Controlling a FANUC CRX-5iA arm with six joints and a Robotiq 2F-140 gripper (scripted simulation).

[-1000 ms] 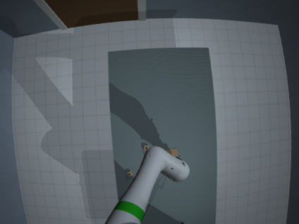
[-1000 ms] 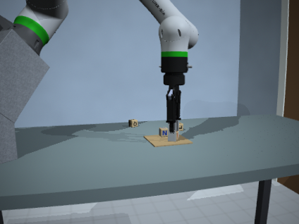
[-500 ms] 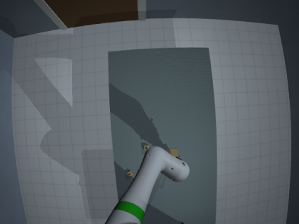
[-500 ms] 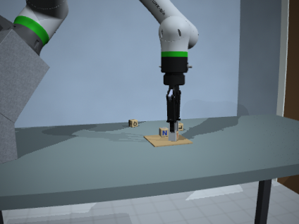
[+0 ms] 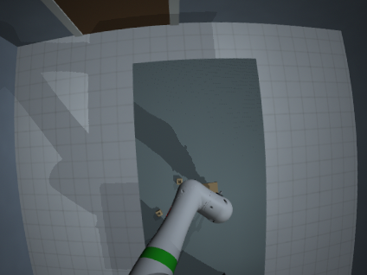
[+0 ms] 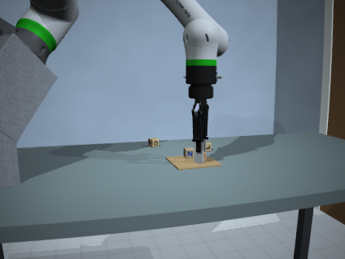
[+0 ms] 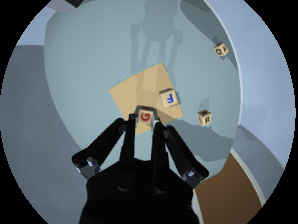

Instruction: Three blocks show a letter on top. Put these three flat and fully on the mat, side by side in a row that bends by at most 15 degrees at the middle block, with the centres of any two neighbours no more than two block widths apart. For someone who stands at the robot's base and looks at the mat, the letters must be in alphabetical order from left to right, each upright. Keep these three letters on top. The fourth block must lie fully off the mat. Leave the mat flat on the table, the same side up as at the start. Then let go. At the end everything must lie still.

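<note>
Now: the tan mat 2 cm behind my hand, 1 cm to the left of it and 4 cm below it.
</note>
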